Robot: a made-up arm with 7 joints. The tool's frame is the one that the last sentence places. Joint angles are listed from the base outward.
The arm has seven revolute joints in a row. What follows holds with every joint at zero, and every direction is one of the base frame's. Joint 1 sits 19 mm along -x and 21 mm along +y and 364 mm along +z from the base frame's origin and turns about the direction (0, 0.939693, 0.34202). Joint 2 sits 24 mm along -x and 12 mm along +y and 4 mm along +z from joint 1 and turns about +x. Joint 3 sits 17 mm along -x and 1 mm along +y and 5 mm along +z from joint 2 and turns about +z. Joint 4 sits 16 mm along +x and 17 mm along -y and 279 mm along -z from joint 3 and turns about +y. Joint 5 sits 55 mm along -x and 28 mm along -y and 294 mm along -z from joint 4 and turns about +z. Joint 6 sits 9 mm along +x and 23 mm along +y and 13 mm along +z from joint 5 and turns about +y. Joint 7 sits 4 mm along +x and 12 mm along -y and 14 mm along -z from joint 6 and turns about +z. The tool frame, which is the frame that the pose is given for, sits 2 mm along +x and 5 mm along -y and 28 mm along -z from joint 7; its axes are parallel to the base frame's.
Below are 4 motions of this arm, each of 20 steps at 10 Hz.
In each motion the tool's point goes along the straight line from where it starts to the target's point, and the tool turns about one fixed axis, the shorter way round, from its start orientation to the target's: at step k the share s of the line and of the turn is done. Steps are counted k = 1, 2, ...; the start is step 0. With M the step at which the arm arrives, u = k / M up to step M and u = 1 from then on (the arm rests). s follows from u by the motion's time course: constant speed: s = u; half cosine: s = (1 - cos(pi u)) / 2; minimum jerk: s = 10 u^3 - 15 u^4 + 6 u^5.
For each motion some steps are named. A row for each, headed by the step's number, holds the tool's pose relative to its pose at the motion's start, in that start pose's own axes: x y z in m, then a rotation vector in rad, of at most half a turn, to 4 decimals.
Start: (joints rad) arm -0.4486 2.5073 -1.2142 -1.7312 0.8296 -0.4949 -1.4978
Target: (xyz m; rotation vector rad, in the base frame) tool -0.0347 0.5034 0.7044 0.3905 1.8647 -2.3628
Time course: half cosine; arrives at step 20
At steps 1, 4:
1: -0.0013 -0.0002 0.0013 -0.0074 -0.0028 -0.0058
4: -0.0209 -0.0027 0.0209 -0.1145 -0.0431 -0.0895

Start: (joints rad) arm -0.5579 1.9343 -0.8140 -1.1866 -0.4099 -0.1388 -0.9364
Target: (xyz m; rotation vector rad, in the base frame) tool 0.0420 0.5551 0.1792 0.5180 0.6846 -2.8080
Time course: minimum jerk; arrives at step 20
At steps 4, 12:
4: 0.0146 -0.0047 0.0059 -0.0076 -0.0544 -0.0115
12: 0.1726 -0.0552 0.0698 -0.0892 -0.6410 -0.1352

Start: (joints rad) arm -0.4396 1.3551 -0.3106 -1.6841 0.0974 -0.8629 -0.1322
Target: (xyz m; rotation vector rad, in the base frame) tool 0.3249 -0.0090 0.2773 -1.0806 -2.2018 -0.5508
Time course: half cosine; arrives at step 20
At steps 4, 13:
4: 0.0070 -0.0078 -0.0179 0.0513 -0.0249 0.1317
13: 0.0532 -0.0597 -0.1363 0.3906 -0.1893 1.0024

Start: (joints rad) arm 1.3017 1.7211 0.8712 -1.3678 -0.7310 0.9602 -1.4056
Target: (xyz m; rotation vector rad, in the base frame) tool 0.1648 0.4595 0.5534 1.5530 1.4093 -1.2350
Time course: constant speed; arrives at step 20
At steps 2, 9, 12, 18, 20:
2: -0.0110 -0.0090 -0.0070 -0.0203 -0.0403 0.0573
9: -0.0494 -0.0406 -0.0314 -0.0914 -0.1812 0.2578
12: -0.0658 -0.0541 -0.0419 -0.1219 -0.2416 0.3437
18: -0.0988 -0.0812 -0.0629 -0.1828 -0.3624 0.5156
20: -0.1097 -0.0902 -0.0699 -0.2031 -0.4027 0.5728

